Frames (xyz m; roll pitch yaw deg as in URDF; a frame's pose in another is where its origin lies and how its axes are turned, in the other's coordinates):
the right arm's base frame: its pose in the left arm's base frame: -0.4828 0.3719 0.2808 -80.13 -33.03 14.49
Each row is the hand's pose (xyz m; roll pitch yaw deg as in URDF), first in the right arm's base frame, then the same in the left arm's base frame.
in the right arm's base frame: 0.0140 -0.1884 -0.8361 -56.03 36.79 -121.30
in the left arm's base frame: -0.2796 -0.4597 0.3239 11.61 -14.62 -118.54
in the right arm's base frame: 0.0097 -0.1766 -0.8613 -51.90 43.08 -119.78
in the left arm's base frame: -0.2689 -0.4805 0.3082 13.22 -13.16 -112.12
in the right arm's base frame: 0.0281 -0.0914 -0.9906 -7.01 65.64 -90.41
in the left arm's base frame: -0.1698 -0.5714 0.2293 27.28 -12.01 -83.67
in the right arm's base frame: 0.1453 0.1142 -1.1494 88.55 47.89 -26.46
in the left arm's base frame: 0.0769 -0.6328 0.1005 54.38 -27.87 -47.72
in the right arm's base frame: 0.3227 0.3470 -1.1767 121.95 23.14 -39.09
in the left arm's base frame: 0.3412 -0.5511 0.0010 91.36 -54.24 -41.87
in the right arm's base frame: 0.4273 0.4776 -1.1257 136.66 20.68 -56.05
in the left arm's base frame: 0.4712 -0.4425 -0.0425 135.58 -61.05 -69.07
